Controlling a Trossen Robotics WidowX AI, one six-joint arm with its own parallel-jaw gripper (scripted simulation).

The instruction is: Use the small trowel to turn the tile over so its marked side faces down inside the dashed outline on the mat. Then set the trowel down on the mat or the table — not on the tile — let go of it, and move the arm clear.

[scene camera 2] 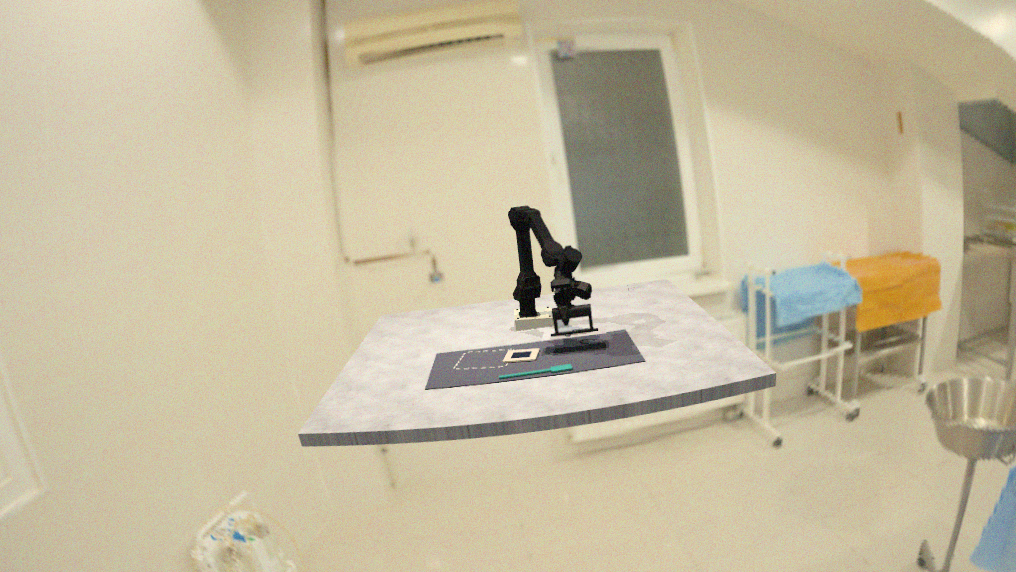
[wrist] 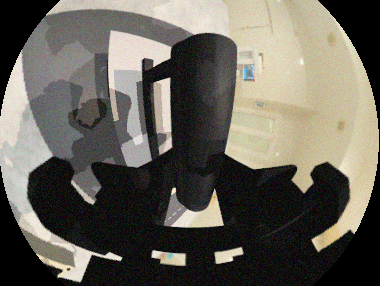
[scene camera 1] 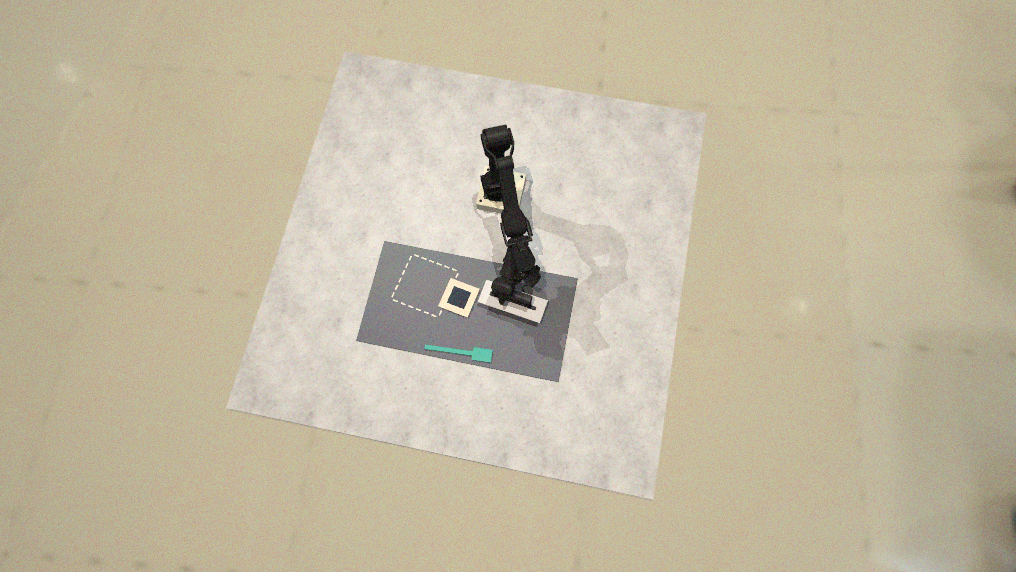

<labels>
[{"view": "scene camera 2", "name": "my gripper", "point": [565, 322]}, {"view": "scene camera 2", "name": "dark grey mat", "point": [614, 348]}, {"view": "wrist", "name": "my gripper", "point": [193, 149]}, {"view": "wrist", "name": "dark grey mat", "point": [68, 85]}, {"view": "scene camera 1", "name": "my gripper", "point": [502, 302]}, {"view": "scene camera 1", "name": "cream tile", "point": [458, 297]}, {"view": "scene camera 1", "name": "dark grey mat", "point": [522, 346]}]
</labels>
